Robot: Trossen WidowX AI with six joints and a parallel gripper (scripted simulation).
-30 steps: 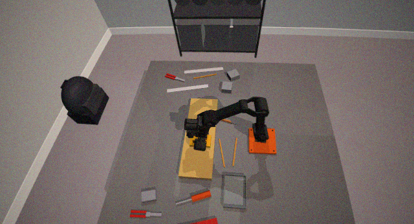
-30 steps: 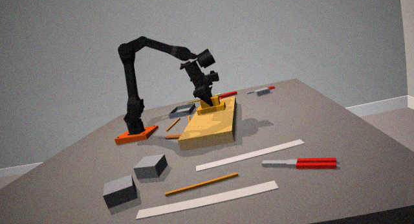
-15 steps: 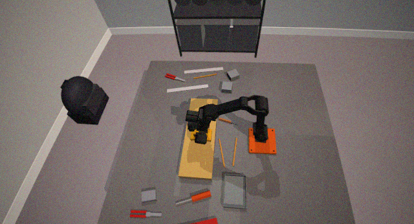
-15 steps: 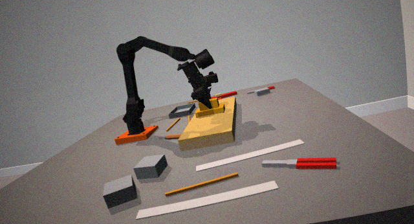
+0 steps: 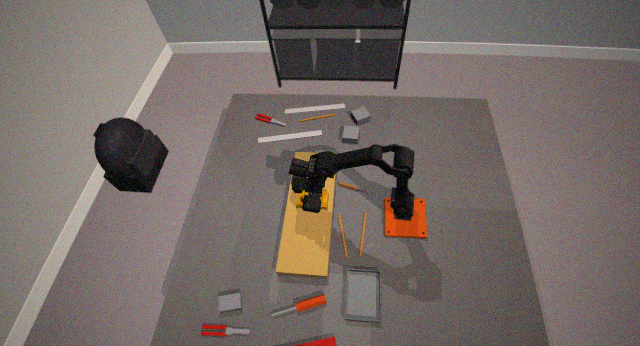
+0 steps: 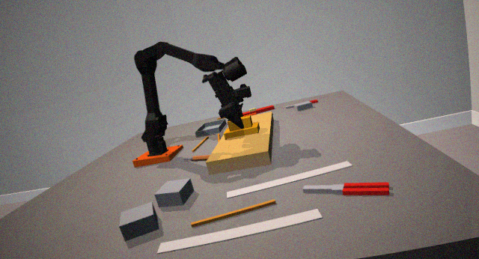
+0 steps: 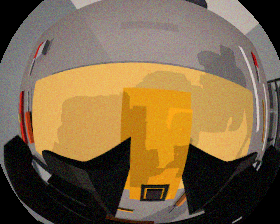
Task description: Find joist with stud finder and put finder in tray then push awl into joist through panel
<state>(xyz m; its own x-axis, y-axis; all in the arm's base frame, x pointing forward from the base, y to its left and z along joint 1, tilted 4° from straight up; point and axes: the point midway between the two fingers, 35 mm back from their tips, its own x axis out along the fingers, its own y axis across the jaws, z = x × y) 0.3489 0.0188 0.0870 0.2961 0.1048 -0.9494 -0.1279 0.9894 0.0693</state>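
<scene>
Now: gripper tip 40 mm past the indicator window and 30 mm below it. Also, from my gripper tip: grey tray: 260 mm behind, 300 mm to the left, 50 mm below; then awl: 160 mm behind, 110 mm to the right, 60 mm below; then stud finder: 20 mm behind, 20 mm above.
</scene>
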